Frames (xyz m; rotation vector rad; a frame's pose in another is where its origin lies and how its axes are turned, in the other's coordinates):
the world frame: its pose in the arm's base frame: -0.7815 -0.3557 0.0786 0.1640 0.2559 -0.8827
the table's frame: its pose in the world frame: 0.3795 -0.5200 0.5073 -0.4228 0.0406 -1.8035
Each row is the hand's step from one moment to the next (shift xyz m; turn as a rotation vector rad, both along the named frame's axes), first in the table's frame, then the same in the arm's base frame.
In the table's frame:
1: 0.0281 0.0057 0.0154 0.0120 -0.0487 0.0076
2: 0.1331 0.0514 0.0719 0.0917 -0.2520 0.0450
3: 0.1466 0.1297 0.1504 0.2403 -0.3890 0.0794
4: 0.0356 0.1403 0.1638 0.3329 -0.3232 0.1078
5: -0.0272 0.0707 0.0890 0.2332 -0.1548 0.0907
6: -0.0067 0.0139 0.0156 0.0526 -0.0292 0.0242
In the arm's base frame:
1: -0.0140 -0.0237 0.0174 -0.0213 0.0305 0.0345
2: -0.0592 -0.1314 0.0691 -0.1320 0.1411 0.1913
3: -0.0085 -0.2271 0.0964 -0.2802 0.1654 0.3309
4: 0.0924 -0.1849 0.0710 -0.3223 0.0573 0.3460
5: 0.0868 -0.0729 0.0284 -0.1964 -0.0223 0.2180
6: 0.0173 -0.0130 0.0037 -0.0407 -0.0109 0.0493

